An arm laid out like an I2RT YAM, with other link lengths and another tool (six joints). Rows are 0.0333 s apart.
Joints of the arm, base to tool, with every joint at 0 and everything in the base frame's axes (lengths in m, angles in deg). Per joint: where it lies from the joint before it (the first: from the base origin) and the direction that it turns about. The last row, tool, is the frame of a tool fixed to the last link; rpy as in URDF.
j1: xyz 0 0 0.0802 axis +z
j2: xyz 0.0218 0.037 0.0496 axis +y
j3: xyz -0.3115 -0.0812 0 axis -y
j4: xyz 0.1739 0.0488 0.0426 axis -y
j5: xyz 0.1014 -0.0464 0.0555 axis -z
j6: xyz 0.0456 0 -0.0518 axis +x
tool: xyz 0.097 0.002 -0.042 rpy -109.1 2 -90
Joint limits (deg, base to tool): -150..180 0..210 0..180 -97..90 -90..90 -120..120
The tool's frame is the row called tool.
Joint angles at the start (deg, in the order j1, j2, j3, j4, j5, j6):
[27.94, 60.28, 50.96, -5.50, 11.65, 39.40]
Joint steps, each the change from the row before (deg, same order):
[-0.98, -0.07, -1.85, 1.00, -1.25, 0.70]
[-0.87, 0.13, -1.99, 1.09, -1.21, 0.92]
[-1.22, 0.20, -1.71, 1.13, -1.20, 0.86]
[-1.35, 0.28, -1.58, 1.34, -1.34, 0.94]
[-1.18, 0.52, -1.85, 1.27, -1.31, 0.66]
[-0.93, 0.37, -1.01, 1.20, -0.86, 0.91]
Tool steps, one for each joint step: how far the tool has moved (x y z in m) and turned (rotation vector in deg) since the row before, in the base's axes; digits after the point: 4 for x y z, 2 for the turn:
[-0.0010, -0.0019, -0.0086, 0.58, 1.03, 0.05]
[-0.0009, -0.0012, -0.0100, 0.69, 1.32, 0.04]
[0.0000, -0.0026, -0.0081, 0.77, 1.09, -0.32]
[0.0005, -0.0026, -0.0066, 1.02, 0.90, -0.36]
[0.0001, -0.0022, -0.0099, 0.55, 1.35, -0.15]
[0.0012, -0.0015, -0.0035, 1.02, 0.52, -0.41]

